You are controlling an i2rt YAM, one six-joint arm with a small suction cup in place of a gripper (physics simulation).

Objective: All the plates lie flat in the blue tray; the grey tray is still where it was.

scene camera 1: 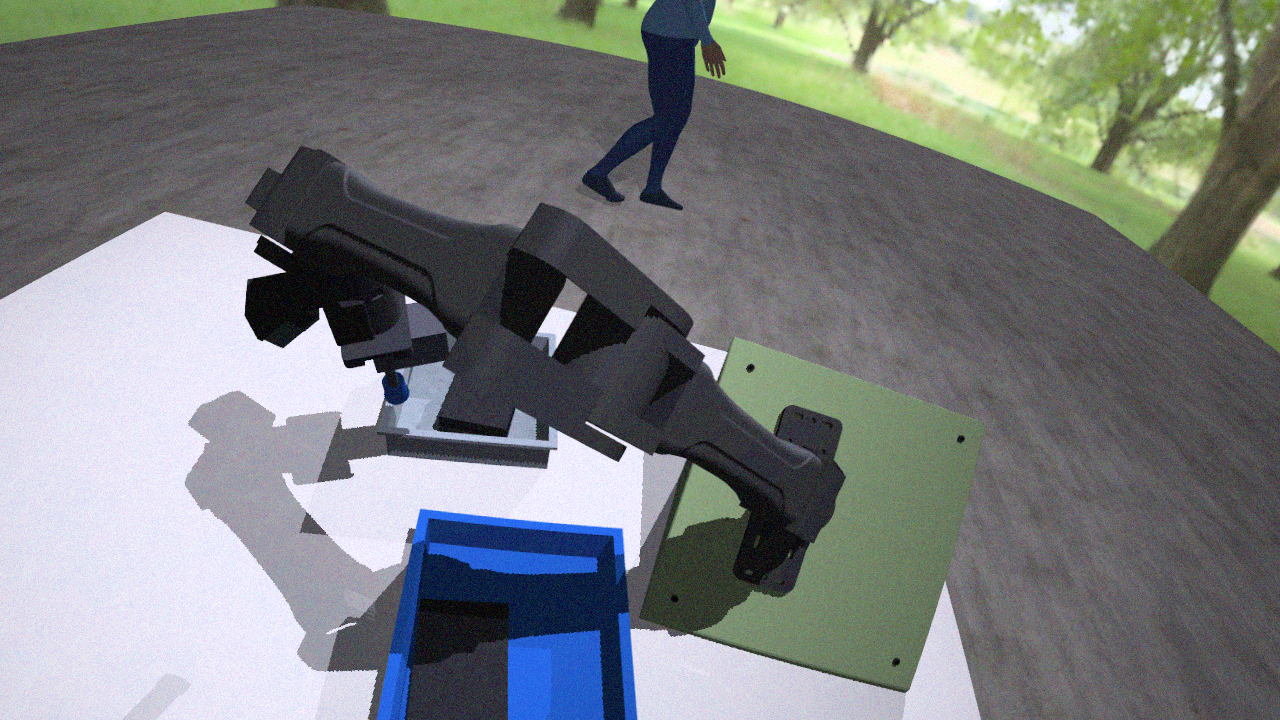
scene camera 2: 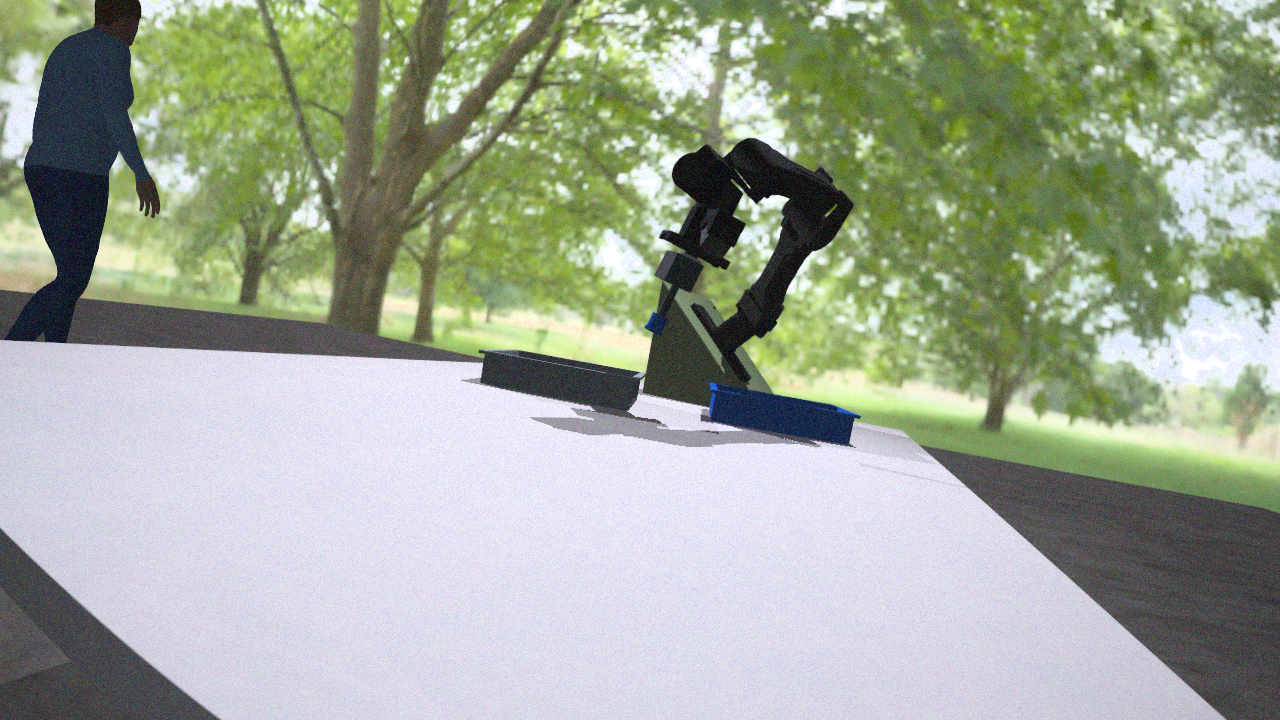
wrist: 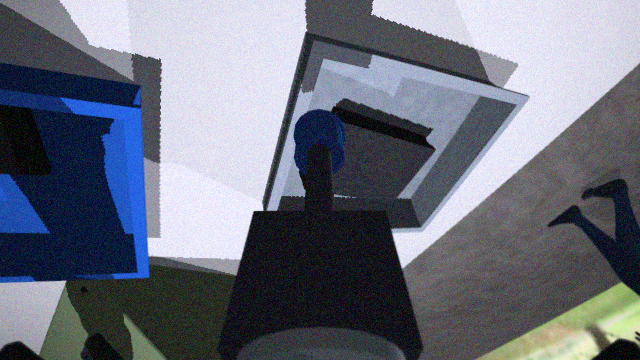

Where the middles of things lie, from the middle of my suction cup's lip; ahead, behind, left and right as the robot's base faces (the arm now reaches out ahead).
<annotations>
Now: the blue tray [scene camera 1: 569, 643] 220 mm behind my suction cup, 160 mm to the left of it and 110 mm below it.
</annotations>
